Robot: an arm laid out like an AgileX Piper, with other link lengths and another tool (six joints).
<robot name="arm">
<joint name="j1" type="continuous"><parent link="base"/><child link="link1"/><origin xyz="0 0 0.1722"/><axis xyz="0 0 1"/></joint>
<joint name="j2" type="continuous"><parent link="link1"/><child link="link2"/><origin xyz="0 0 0" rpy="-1.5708 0 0"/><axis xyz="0 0 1"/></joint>
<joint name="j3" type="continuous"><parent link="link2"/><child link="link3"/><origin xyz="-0.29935 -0.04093 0"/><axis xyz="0 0 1"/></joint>
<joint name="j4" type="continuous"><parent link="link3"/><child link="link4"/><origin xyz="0.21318 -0.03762 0" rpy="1.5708 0 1.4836"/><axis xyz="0 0 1"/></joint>
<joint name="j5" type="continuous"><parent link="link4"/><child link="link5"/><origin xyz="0 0 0" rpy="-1.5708 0 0"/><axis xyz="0 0 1"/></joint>
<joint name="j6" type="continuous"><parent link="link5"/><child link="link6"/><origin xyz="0 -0.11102 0" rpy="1.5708 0 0"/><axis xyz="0 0 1"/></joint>
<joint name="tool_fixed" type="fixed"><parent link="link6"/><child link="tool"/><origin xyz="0.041 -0.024 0.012" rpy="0 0.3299 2.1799"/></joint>
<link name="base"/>
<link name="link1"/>
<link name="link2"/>
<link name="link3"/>
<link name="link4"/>
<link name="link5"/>
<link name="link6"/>
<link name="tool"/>
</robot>
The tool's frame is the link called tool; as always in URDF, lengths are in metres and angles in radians. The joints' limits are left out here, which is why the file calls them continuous.
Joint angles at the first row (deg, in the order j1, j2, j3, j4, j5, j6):
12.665, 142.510, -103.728, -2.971, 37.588, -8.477
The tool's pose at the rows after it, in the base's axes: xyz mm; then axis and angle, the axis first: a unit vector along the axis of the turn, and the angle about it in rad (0 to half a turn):
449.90 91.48 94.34 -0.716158 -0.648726 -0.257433 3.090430
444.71 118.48 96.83 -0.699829 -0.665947 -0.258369 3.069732
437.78 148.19 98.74 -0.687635 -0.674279 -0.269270 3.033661
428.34 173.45 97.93 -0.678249 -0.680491 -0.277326 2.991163
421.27 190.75 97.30 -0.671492 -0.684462 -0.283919 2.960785
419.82 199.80 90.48 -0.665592 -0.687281 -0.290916 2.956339
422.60 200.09 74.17 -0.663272 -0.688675 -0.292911 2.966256
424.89 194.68 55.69 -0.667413 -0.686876 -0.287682 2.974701
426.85 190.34 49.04 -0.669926 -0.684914 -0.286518 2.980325
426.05 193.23 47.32 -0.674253 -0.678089 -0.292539 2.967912
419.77 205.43 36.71 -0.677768 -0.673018 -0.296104 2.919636
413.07 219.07 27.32 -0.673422 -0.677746 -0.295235 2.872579
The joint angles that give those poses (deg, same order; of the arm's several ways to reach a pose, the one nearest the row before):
15.892, 142.437, -104.652, -2.972, 39.081, -8.410
19.174, 142.438, -105.484, -2.371, 39.928, -8.411
22.399, 142.438, -106.364, 0.000, 40.170, -8.520
25.123, 142.438, -106.436, 2.860, 40.006, -9.124
26.980, 142.438, -106.435, 5.006, 39.701, -9.677
27.964, 143.286, -106.432, 5.544, 38.018, -9.786
27.977, 145.375, -106.479, 5.102, 35.524, -9.831
27.406, 147.696, -106.479, 4.459, 33.709, -9.592
26.890, 148.535, -106.479, 4.171, 32.959, -9.551
26.953, 148.732, -106.559, 5.664, 32.543, -9.719
27.855, 150.167, -107.144, 10.179, 32.375, -11.842
29.080, 151.661, -108.157, 14.177, 32.913, -14.688

